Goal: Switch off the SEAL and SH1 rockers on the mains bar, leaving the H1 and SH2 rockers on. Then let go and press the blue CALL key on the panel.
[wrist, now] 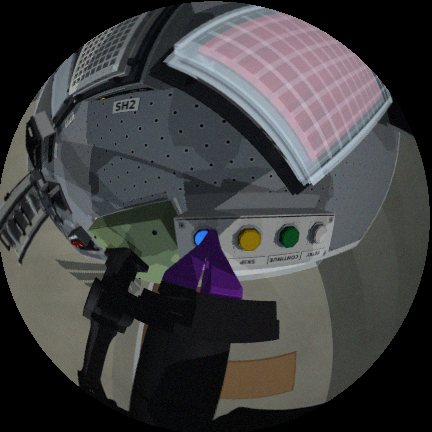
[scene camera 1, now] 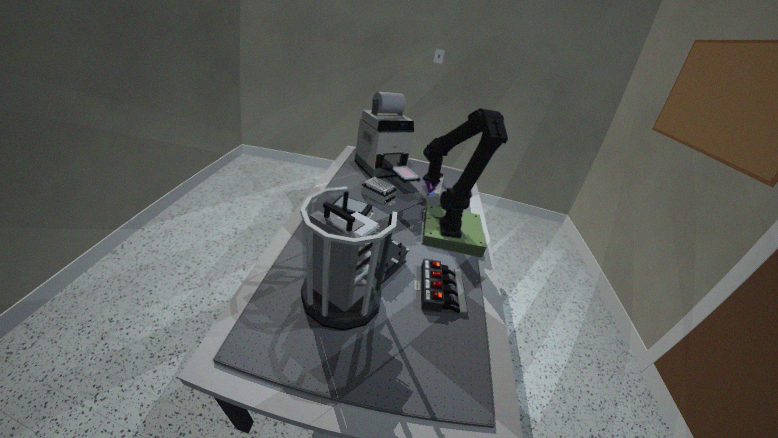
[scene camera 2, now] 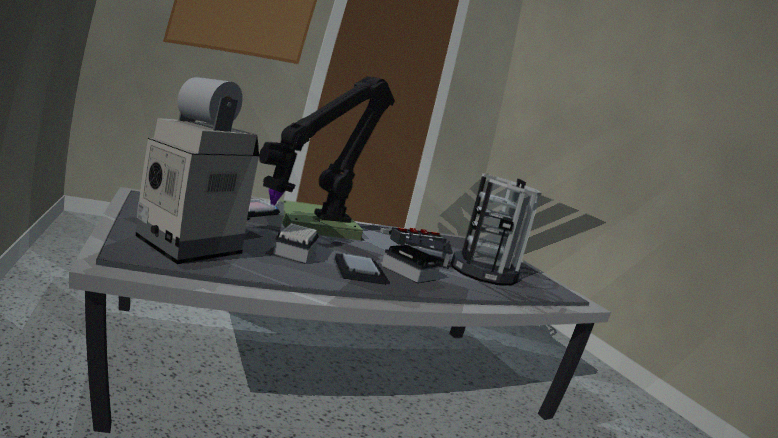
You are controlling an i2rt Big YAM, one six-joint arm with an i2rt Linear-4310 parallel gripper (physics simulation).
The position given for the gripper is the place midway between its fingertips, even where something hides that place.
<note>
The gripper (wrist: 211,232) grips a blue button. A tip box (wrist: 111,61) sits on a station labelled SH2 (wrist: 159,38). Also in view: a tall rack tower (scene camera 2: 508,209).
The tall rack tower is seen too in the wrist view (wrist: 34,179).
</note>
